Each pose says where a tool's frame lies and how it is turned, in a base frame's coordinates. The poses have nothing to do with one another.
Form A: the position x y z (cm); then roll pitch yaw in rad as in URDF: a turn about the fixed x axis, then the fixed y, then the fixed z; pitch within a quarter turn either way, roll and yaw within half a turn.
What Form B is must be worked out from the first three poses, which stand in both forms.
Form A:
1: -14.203, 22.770, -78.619, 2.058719, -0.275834, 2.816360
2: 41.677, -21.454, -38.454, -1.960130, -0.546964, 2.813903
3: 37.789, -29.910, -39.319, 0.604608, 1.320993, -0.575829
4: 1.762, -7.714, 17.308, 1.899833, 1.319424, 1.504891
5: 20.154, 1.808, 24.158, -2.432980, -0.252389, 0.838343
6: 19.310, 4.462, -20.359, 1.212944, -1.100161, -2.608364
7: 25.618, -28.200, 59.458, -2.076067, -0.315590, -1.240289
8: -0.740, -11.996, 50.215, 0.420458, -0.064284, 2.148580
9: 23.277, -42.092, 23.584, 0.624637, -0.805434, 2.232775
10: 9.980, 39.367, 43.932, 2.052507, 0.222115, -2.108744
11: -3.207, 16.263, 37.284, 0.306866, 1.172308, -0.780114
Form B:
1: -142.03, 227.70, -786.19, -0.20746, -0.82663, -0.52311, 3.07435
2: 416.77, -214.54, -384.54, 0.01890, -0.85529, 0.51780, 2.51377
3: 377.89, -299.10, -393.19, 0.52832, 0.66735, -0.52490, 1.67053
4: 17.62, -77.14, 173.08, 0.30612, 0.94959, -0.06755, 1.65623
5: 201.54, 18.08, 241.58, -0.89281, -0.44911, 0.03461, 2.39985
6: 193.10, 44.62, -203.59, -0.32479, -0.66003, -0.67740, 2.15853
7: 256.18, -282.00, 594.58, -0.78239, 0.45484, -0.42543, 2.46997
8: -7.40, -119.96, 502.15, 0.14300, 0.18965, 0.97138, 2.18621
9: 232.77, -420.92, 235.84, 0.47776, 0.09395, 0.87345, 2.58217
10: 99.80, 393.67, 439.32, 0.47677, -0.72161, -0.50197, 2.79633
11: -32.07, 162.63, 372.84, 0.47592, 0.66822, -0.57183, 1.50699
